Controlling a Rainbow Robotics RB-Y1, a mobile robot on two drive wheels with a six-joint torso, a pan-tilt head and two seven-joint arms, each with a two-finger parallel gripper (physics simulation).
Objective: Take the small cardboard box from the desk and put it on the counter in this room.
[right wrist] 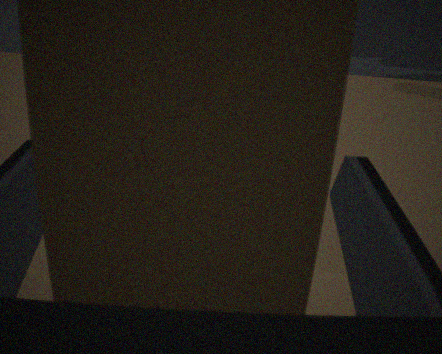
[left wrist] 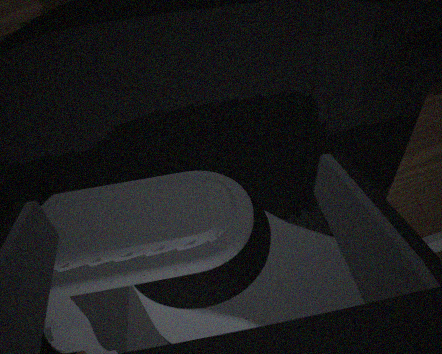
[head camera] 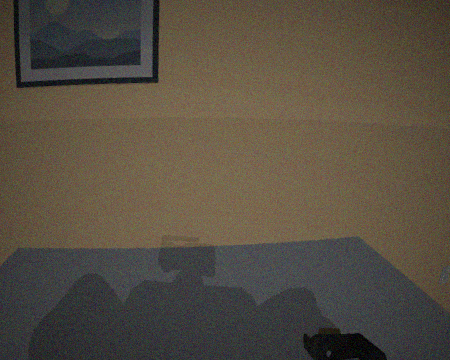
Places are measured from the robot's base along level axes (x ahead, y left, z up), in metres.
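Pixels of known places: left gripper, fingertip midpoint: (left wrist: 186, 195); right gripper, fingertip midpoint: (right wrist: 197, 168) (head camera: 326, 337).
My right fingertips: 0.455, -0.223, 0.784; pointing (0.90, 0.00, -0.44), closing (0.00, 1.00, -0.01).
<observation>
Behind a point stands the place of what it marks, as x, y, z.
The small cardboard box (right wrist: 185, 125) {0.400, -0.221, 0.762} fills the middle of the right wrist view as a dark brown shape. In the head view, a small brown piece of the box (head camera: 329, 330) {0.452, -0.224, 0.811} shows at the bottom right. My right gripper (right wrist: 197, 168) {0.455, -0.223, 0.784} is open, with its fingers on either side of the box and slim gaps beside the box's lower part. The grey-blue counter top (head camera: 345, 265) {0.918, -0.410, 0.721} lies below and beyond the box in the head view; contact between them is hidden. My left gripper (left wrist: 186, 195) {-0.223, 0.218, 0.389} is open and empty.
A yellow wall (head camera: 250, 175) {1.106, -0.027, 1.014} stands behind the counter, with a framed mountain picture (head camera: 155, 45) {1.010, 0.332, 1.510} at the upper left. The robot's shadow falls across the counter. Light grey rounded robot parts (left wrist: 150, 215) {-0.261, 0.102, 0.288} and wood-coloured flooring (left wrist: 420, 175) show in the left wrist view.
</observation>
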